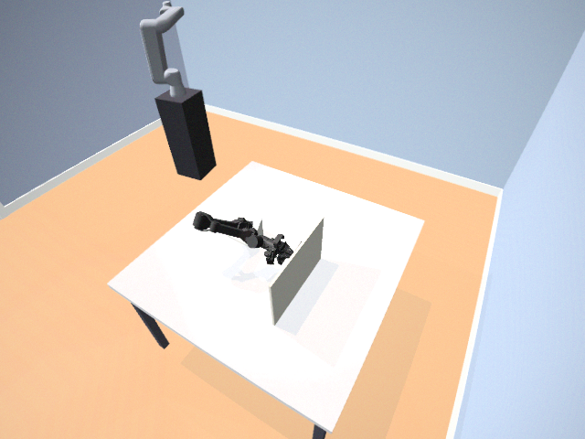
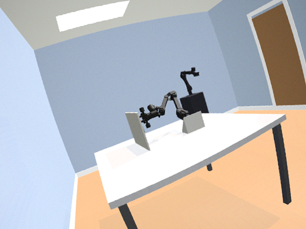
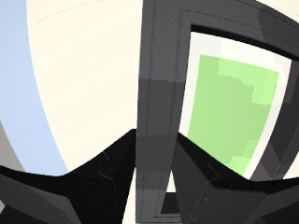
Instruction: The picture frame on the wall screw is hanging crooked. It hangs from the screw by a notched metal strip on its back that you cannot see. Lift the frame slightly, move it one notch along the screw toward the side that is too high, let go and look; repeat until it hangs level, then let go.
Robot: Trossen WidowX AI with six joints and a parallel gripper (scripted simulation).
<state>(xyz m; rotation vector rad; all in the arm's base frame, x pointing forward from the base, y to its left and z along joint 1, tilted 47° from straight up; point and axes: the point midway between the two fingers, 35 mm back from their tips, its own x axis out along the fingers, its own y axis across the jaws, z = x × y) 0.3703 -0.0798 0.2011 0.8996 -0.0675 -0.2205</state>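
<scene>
Now: gripper tip 10 mm to the right of the picture frame and 50 mm above it. Round my gripper tip: cream wall panel 10 mm ahead, 10 mm to the right, 70 mm below.
</scene>
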